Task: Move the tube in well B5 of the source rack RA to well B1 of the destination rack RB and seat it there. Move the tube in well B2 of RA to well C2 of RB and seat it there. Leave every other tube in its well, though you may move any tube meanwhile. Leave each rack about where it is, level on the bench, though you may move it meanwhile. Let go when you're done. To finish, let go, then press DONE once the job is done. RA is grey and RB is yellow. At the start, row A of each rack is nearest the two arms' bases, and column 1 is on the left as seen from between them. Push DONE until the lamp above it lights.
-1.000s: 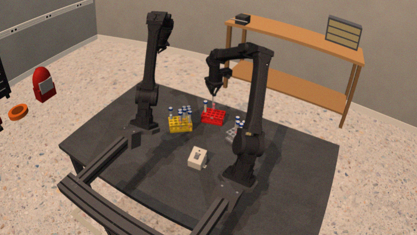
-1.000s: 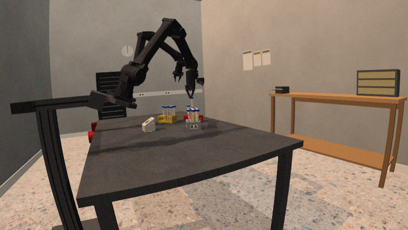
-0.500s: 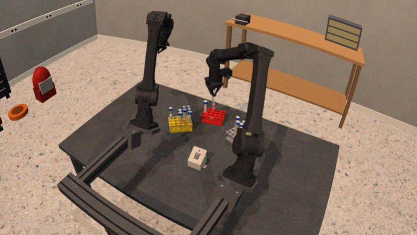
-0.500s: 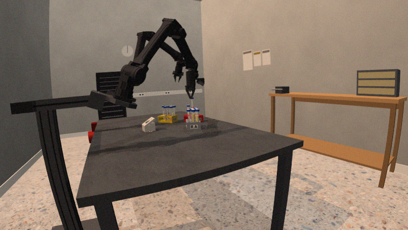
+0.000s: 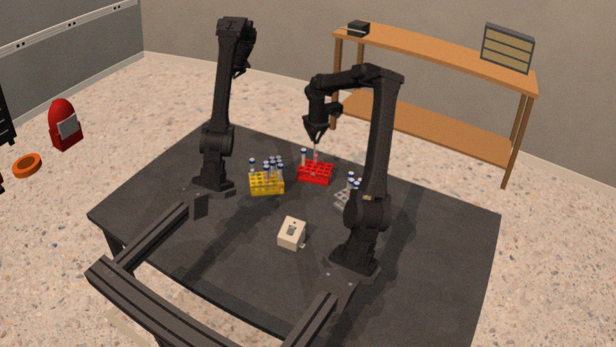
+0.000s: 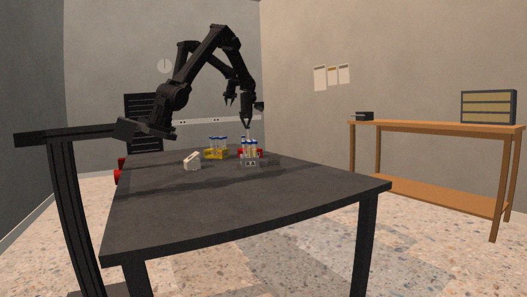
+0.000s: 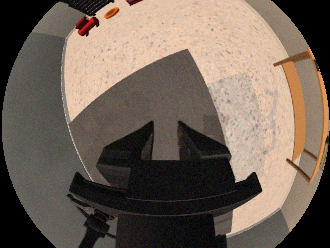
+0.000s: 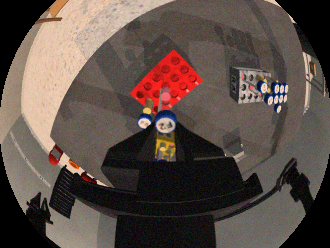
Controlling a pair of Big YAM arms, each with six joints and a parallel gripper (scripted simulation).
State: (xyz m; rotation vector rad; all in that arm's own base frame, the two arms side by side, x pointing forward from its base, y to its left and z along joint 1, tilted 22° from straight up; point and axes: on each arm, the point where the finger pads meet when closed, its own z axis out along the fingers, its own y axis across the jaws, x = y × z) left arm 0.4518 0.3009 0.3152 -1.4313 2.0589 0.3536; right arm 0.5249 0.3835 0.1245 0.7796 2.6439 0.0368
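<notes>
Right now the red rack is 1 cm ahead of my right hand, 1 cm to the right of it and 15 cm below it.
</notes>
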